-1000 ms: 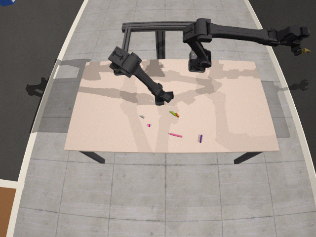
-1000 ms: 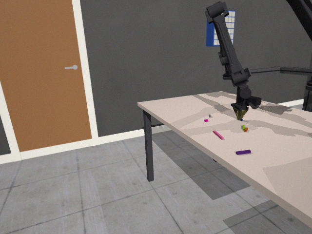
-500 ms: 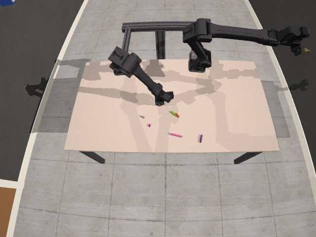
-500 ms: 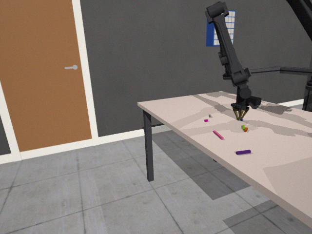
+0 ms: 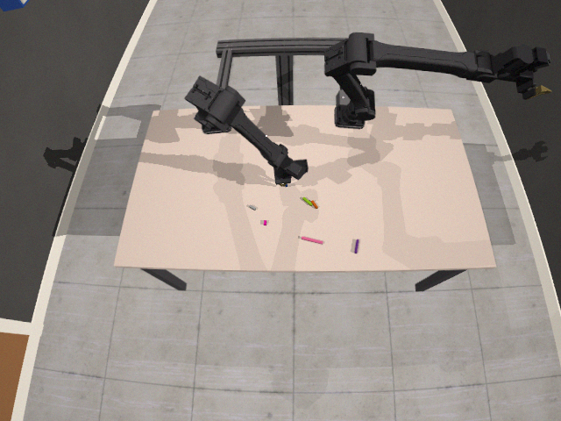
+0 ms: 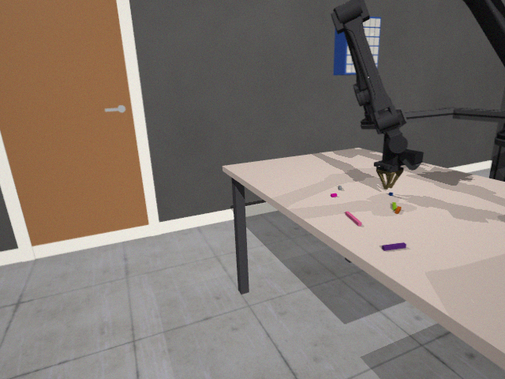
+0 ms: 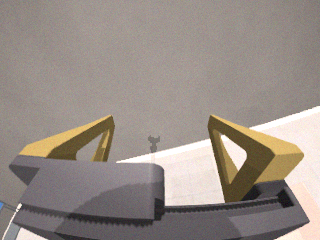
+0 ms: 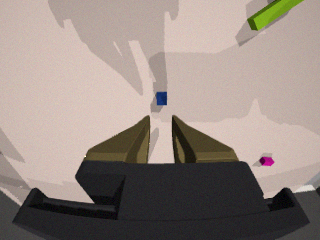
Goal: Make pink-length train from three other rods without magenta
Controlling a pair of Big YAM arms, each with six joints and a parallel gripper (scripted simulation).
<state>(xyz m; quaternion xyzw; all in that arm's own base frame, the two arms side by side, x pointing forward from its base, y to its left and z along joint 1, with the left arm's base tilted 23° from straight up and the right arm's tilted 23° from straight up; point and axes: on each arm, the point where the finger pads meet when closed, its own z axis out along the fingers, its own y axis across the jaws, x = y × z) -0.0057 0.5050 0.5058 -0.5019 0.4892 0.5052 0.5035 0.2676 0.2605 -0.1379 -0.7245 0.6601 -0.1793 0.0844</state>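
Note:
My right hand is 2 cm to the right of the blue rod and 2 cm above it. From my right hand the other things lie so: orange rod: 10 cm ahead, 14 cm to the left, 2 cm below; then lime rod: 8 cm ahead, 11 cm to the left, 2 cm below; then grey rod: 11 cm ahead, 14 cm to the right, 2 cm below.

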